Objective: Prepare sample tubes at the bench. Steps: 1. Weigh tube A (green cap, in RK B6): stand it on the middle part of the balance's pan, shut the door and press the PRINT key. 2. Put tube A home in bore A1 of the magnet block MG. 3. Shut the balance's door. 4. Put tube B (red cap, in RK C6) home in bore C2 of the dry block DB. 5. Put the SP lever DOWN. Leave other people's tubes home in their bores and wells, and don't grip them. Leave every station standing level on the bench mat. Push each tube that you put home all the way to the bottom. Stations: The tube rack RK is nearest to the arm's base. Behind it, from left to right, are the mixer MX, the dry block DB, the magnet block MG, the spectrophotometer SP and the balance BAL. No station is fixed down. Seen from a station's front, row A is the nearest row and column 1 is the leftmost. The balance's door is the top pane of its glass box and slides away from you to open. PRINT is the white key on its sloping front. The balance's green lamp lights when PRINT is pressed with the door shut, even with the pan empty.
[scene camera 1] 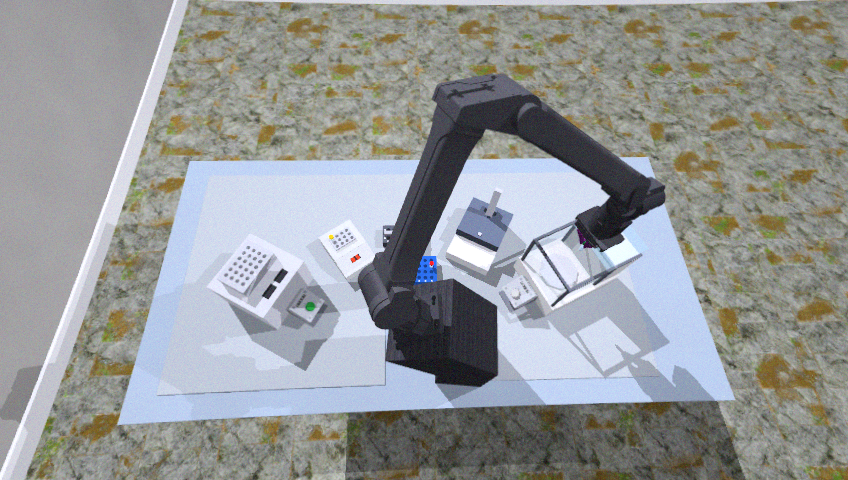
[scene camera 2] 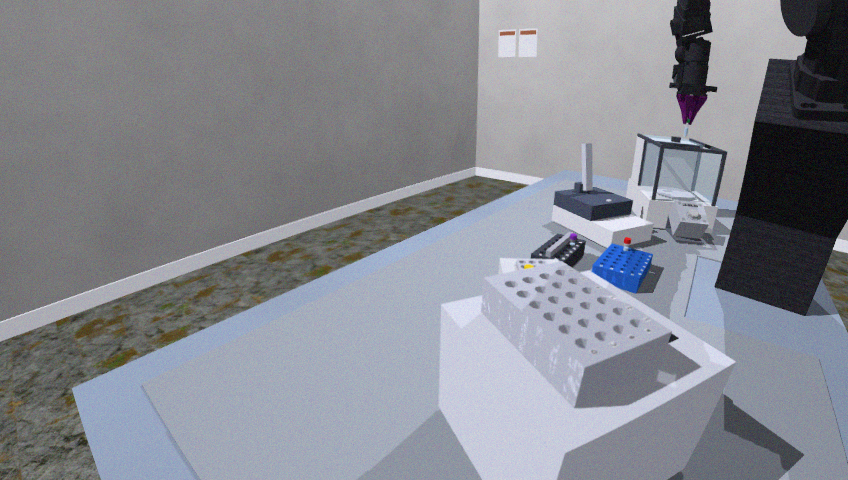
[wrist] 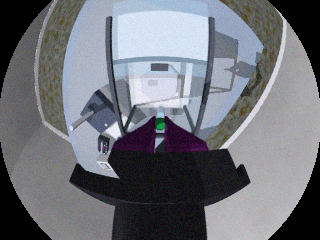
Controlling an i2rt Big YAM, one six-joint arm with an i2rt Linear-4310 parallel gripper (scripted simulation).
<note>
The pictures show: the gripper, a dry block DB, a magnet block MG, a blue rack RK, a spectrophotometer SP and a balance.
The gripper is seen too in scene camera 1 and in the wrist view.
</note>
